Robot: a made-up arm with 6 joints. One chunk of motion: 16 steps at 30 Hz.
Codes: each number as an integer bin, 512 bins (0 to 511) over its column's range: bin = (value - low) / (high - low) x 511, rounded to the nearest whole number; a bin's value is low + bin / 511 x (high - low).
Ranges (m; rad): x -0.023..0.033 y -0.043..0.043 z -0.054..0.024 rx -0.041..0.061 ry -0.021..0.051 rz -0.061..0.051
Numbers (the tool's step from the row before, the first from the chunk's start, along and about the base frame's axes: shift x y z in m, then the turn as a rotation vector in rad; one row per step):
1: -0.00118 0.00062 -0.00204 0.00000 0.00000 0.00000
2: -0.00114 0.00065 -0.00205 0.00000 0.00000 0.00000
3: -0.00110 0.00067 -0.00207 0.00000 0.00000 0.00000
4: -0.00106 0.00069 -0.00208 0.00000 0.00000 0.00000
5: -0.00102 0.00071 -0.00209 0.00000 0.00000 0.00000
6: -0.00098 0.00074 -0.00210 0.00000 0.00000 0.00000
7: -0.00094 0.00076 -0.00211 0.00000 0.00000 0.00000
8: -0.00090 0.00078 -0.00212 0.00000 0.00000 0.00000
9: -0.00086 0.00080 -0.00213 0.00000 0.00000 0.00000
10: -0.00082 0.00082 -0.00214 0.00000 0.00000 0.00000
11: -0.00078 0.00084 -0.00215 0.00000 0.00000 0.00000
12: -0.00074 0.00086 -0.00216 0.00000 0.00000 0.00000
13: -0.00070 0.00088 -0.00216 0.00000 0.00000 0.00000
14: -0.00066 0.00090 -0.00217 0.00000 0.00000 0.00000
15: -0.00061 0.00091 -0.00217 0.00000 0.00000 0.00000
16: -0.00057 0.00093 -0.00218 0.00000 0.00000 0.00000
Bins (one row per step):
1: 199 259 340 205 149 278
2: 199 259 340 205 149 278
3: 200 259 340 205 149 278
4: 200 260 340 205 149 278
5: 201 260 340 205 149 278
6: 201 260 340 205 149 278
7: 201 260 340 205 149 278
8: 202 260 340 205 149 278
9: 202 260 340 205 149 278
10: 202 260 340 205 149 278
11: 203 260 340 205 149 278
12: 203 261 340 205 149 278
13: 203 261 340 205 149 278
14: 204 261 340 205 149 278
15: 204 261 340 205 149 278
16: 205 261 339 205 149 278

